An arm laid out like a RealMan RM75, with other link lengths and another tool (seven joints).
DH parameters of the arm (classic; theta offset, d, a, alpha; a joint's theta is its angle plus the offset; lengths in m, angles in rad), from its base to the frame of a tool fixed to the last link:
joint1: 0 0.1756 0 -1.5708
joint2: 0 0 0 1.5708
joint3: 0 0.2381 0 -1.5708
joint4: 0 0 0 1.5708
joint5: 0 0.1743 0 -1.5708
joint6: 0 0 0 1.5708
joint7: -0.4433 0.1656 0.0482 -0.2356
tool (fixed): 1.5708 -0.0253 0 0
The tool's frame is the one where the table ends.
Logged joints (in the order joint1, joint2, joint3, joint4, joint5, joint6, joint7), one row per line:
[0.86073 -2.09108 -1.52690 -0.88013 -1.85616 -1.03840 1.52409]
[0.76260 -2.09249 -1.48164 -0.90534 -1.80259 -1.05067 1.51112]
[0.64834 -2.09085 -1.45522 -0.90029 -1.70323 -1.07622 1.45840]
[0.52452 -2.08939 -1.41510 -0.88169 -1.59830 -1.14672 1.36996]
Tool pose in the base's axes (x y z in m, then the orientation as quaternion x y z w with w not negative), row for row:
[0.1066 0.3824 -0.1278 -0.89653 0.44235 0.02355 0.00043]
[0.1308 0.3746 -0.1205 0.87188 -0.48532 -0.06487 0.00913]
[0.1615 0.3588 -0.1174 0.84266 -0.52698 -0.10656 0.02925]
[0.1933 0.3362 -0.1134 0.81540 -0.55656 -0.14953 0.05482]
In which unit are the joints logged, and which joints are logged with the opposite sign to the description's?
The joints are logged in radians. Opposite sign: joint2.
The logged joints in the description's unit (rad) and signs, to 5 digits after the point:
[0.86073 2.09108 -1.52690 -0.88013 -1.85616 -1.03840 1.52409]
[0.76260 2.09249 -1.48164 -0.90534 -1.80259 -1.05067 1.51112]
[0.64834 2.09085 -1.45522 -0.90029 -1.70323 -1.07622 1.45840]
[0.52452 2.08939 -1.41510 -0.88169 -1.59830 -1.14672 1.36996]

